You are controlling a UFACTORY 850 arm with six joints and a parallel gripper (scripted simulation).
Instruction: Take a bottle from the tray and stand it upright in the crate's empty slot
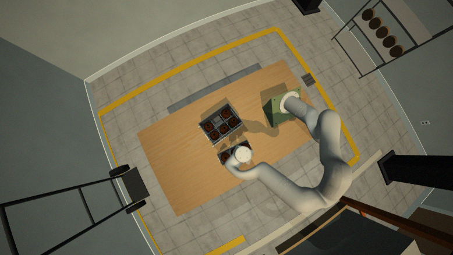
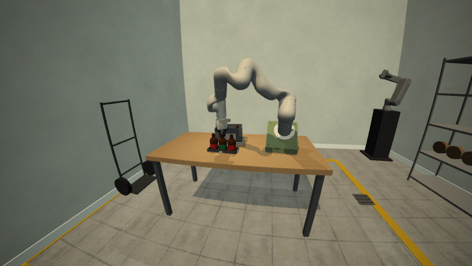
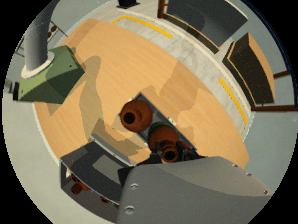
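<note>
My hand is 14 cm above the dark tray. Round my hand: grey crate 25 cm to the right, 7 cm below, 2 cm ahead.
</note>
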